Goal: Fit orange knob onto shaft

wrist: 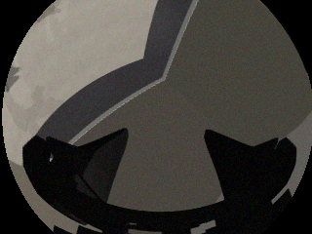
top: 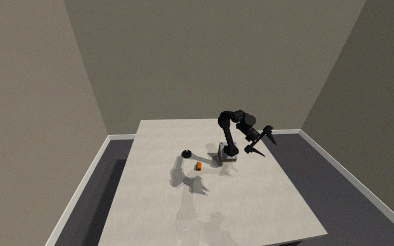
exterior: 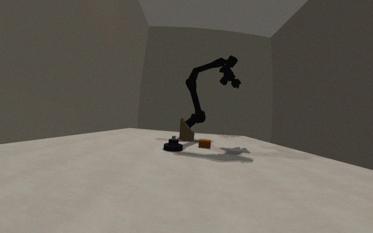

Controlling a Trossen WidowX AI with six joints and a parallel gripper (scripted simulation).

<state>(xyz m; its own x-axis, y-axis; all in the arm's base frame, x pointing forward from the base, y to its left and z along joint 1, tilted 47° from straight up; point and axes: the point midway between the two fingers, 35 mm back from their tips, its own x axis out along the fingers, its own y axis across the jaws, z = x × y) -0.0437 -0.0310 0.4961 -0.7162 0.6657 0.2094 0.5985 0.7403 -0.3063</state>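
The orange knob lies 42 cm below my gripper tip, 34 cm ahead of it and 26 cm to the right of it. From my gripper tip the other things lie so: black round pedestal: 44 cm ahead, 41 cm below, 40 cm to the right.
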